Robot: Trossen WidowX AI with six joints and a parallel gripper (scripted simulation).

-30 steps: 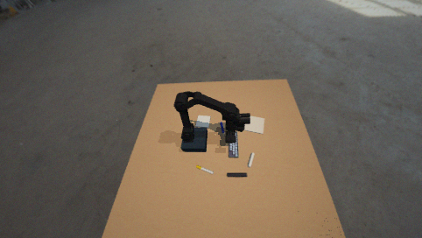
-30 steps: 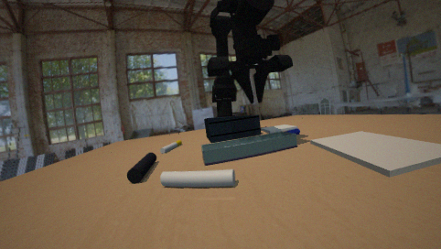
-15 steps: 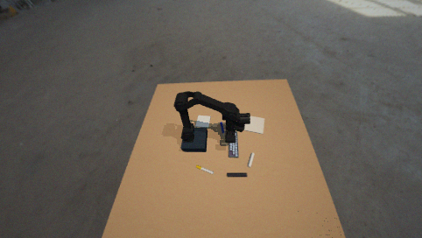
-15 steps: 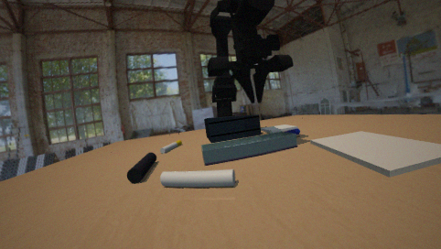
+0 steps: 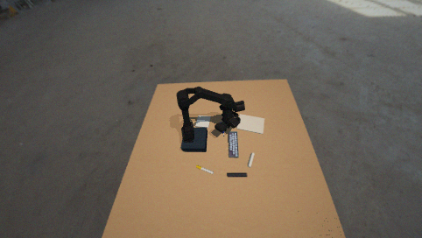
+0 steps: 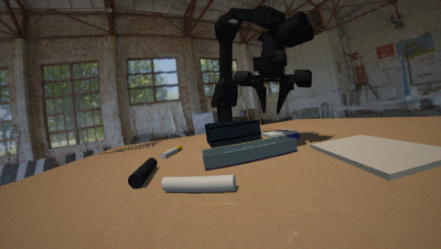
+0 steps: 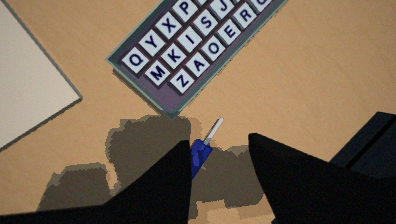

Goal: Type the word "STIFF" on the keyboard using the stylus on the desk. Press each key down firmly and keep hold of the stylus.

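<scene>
The blue stylus lies 70 mm below my gripper tip, 30 mm to the left of it and 30 mm behind it. Round my gripper tip: flat white pad 190 mm ahead, 100 mm to the left, 80 mm below; then black cylinder 280 mm to the right, 70 mm below, 60 mm ahead; then yellow-tipped white marker 250 mm to the right, 160 mm behind, 70 mm below.
</scene>
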